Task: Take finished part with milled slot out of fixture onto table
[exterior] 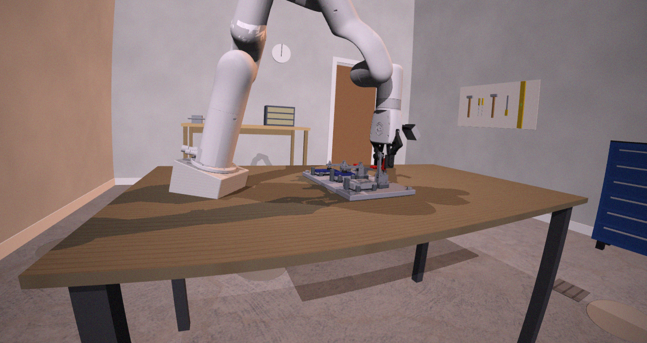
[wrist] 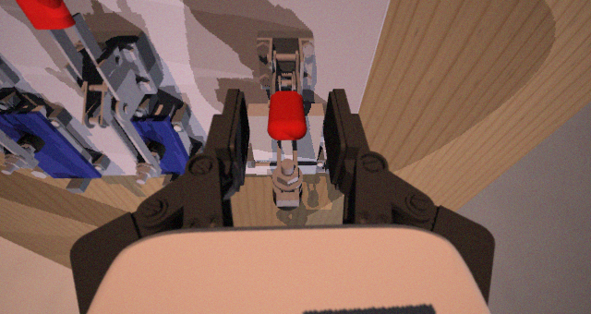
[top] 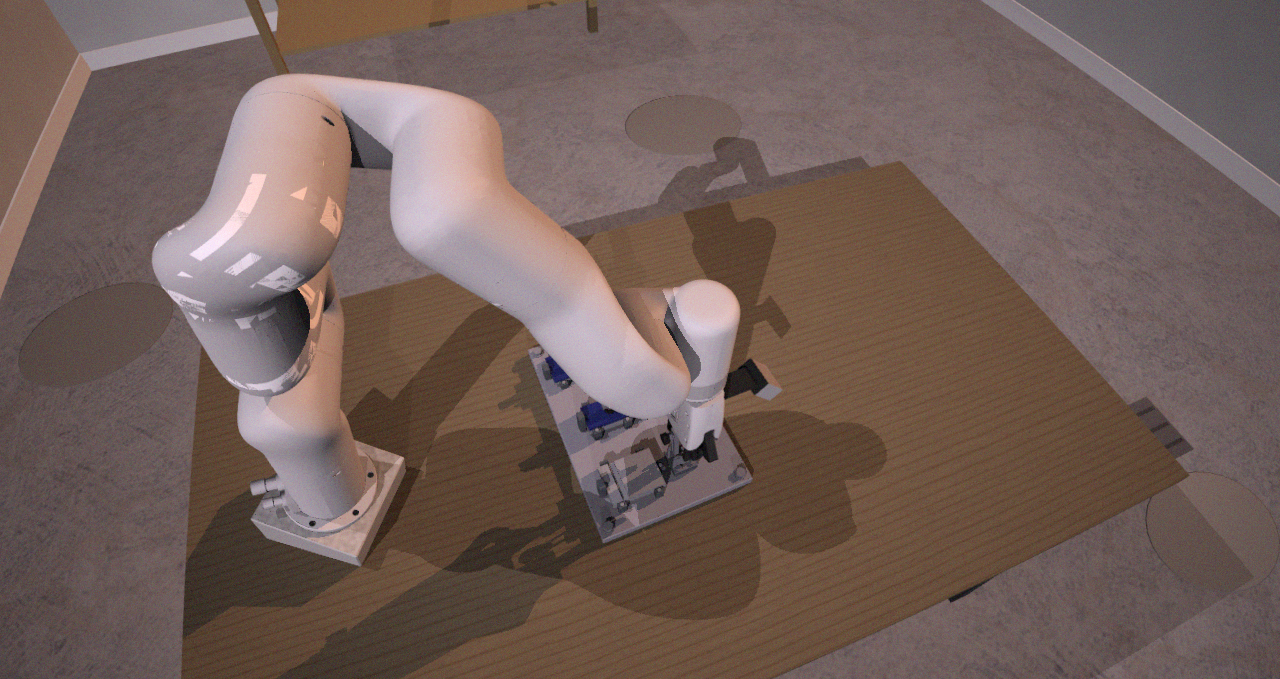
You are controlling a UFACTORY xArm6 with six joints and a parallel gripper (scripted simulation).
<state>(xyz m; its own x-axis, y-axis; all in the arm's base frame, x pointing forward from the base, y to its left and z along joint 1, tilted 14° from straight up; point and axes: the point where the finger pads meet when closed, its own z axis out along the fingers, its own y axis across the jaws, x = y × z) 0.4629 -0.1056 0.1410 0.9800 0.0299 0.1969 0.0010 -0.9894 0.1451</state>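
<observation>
Right now the grey finished part is 9 cm behind my hand and 7 cm below it. Round my hand: blue blank: 9 cm behind, 22 cm to the left, 7 cm below; then grey fixture plate: 3 cm behind, 11 cm to the left, 9 cm below.
</observation>
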